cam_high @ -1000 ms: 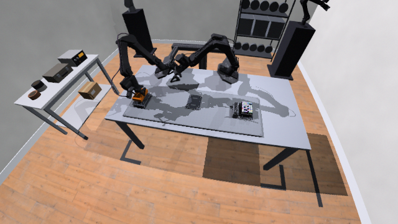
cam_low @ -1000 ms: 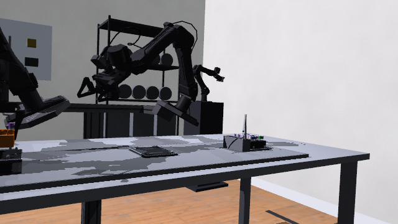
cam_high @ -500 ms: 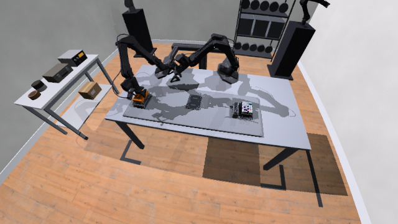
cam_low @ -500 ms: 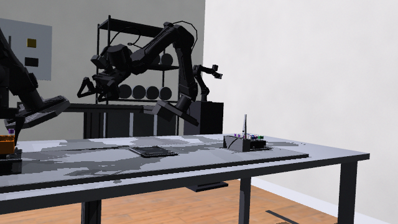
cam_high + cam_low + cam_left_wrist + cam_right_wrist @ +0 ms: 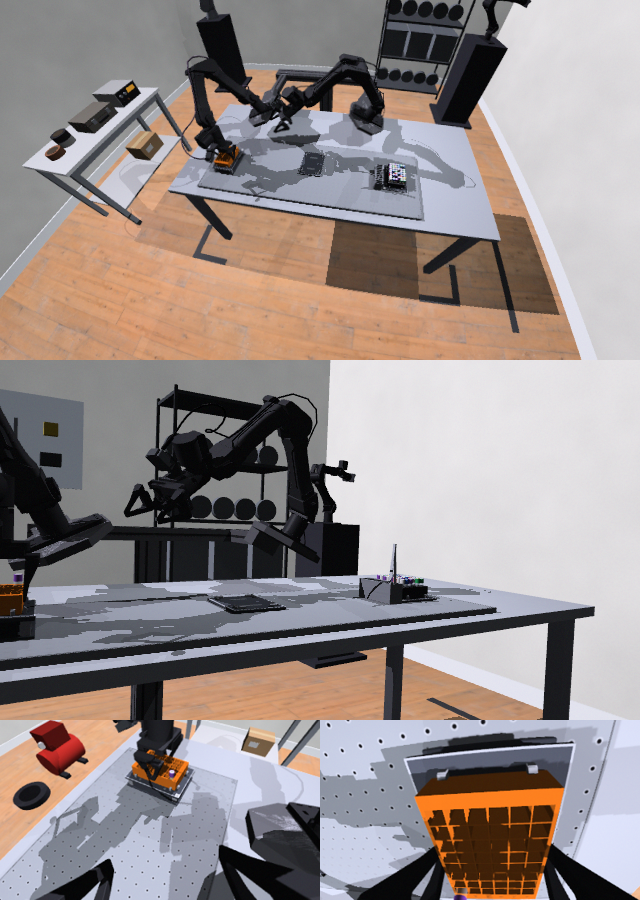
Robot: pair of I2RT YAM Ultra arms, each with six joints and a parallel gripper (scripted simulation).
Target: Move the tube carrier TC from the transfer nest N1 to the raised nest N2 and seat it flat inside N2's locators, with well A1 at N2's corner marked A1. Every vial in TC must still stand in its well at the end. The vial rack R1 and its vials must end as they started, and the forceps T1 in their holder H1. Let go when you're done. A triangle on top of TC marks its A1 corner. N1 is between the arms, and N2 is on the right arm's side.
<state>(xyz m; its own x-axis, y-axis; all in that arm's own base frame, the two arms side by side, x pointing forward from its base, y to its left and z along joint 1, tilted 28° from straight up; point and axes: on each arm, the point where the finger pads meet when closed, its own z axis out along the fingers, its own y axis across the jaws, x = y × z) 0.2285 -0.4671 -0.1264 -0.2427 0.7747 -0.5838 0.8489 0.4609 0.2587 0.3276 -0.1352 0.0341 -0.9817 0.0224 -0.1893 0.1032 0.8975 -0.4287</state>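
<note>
My right hand is right at the orange tube carrier TC. Also, from my right hand: raised nest N2: 2 cm below; transfer nest N1: 47 cm to the left, 5 cm below, 4 cm behind; A1 mark: 7 cm behind, 6 cm to the left, 2 cm below.
</note>
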